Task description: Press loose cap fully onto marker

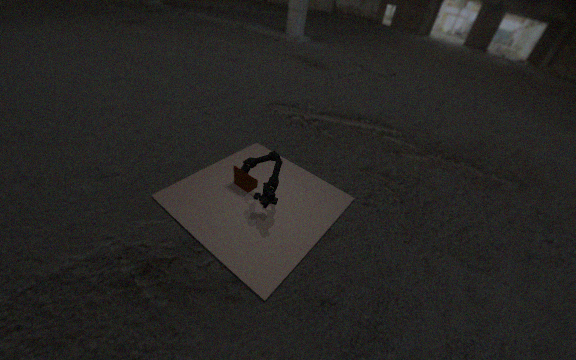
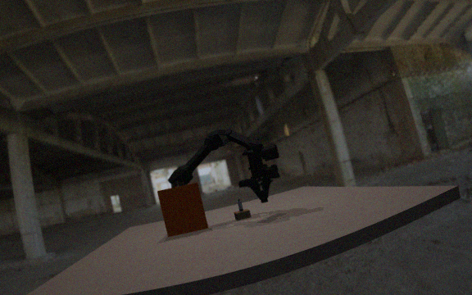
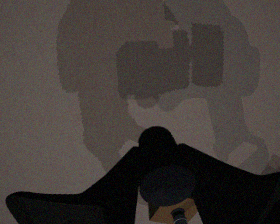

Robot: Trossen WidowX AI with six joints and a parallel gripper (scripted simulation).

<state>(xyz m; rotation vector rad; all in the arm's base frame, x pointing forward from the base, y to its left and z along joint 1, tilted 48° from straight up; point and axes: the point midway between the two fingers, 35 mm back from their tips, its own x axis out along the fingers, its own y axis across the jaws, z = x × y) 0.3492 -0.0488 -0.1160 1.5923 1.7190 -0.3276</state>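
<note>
Now: gripper tip 120 mm to the right of the tan holder block, 80 mm past it and 60 mm above it. Also, from my gripper tip: dark cap (10 mm above).
</note>
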